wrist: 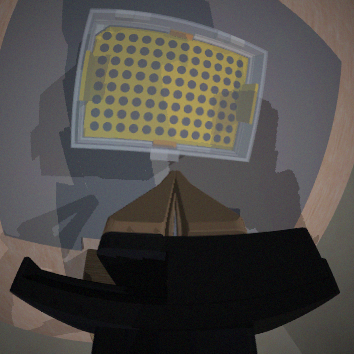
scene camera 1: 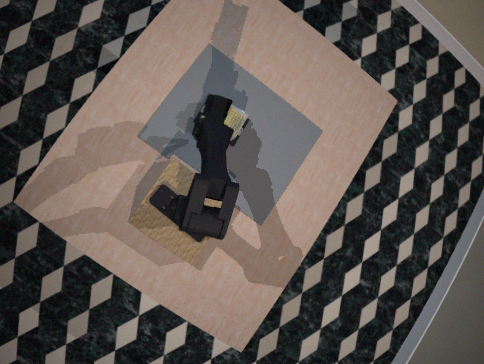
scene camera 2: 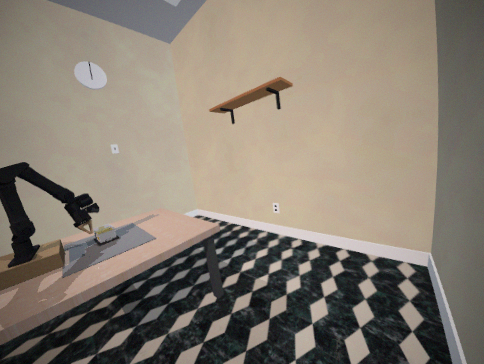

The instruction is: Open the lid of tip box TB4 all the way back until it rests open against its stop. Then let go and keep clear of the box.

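Seen in the pictures: gripper, fingertip midpoint: (wrist: 174,177) (scene camera 2: 91,233); arm's base, link origin: (scene camera 1: 180,213) (scene camera 2: 25,255).
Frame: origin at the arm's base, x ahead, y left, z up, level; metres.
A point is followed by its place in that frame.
Note:
The tip box (scene camera 1: 236,121) {x 0.328, y 0.049, z 0.004 m} (scene camera 2: 106,237) {x 0.321, y 0.025, z -0.046 m} (wrist: 167,90) {x 0.312, y 0.091, z 0.003 m} is a clear box with a yellow rack of dark round holes. No TB4 label is readable. Its clear lid (wrist: 75,122) {x 0.282, y 0.137, z 0.003 m} lies over the rack and looks closed or nearly closed; its exact tilt cannot be told. A small clear tab (wrist: 164,154) {x 0.273, y 0.077, z -0.010 m} sticks out at the middle of the near edge. My gripper (scene camera 2: 92,232) {x 0.259, y 0.066, z -0.007 m} (wrist: 174,177) {x 0.259, y 0.066, z -0.007 m} is shut and empty, its brown fingertips close to that tab on the near side. Contact cannot be told. In scene camera 1 the arm hides the fingertips.
The box stands on a grey mat (scene camera 1: 285,135) {x 0.430, y -0.113, z -0.074 m} (scene camera 2: 137,239) {x 0.458, y -0.120, z -0.074 m} on a light wooden table (scene camera 1: 340,75) {x 0.757, y -0.134, z -0.077 m} (scene camera 2: 187,225) {x 0.738, y -0.196, z -0.077 m}. The black arm (scene camera 1: 215,155) {x 0.133, y 0.055, z 0.356 m} (scene camera 2: 45,185) {x 0.136, y 0.026, z 0.311 m} reaches over the mat from a wooden block (scene camera 1: 170,240) {x -0.083, y -0.027, z 0.001 m} (scene camera 2: 45,262) {x 0.079, y -0.111, z -0.029 m}. A wall shelf (scene camera 2: 252,96) hangs far off.

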